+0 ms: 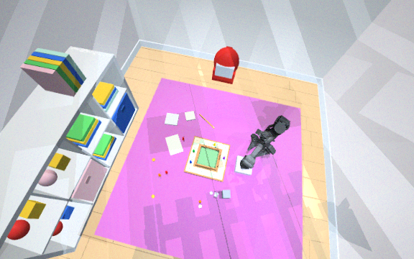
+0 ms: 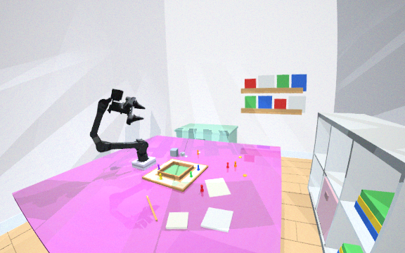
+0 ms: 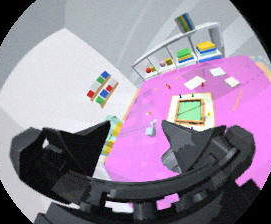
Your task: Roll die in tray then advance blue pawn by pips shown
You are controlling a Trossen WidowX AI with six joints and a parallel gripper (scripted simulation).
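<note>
Now: gripper tip 15 cm short of the white die, 19 cm to the right of it and 34 cm above it. Round my gripper tip: yellow pawn 18 cm ahead, 17 cm to the right, 32 cm below; then blue pawn 35 cm ahead, 2 cm to the right, 32 cm below; then purple pawn 11 cm ahead, 7 cm to the right, 32 cm below.
</note>
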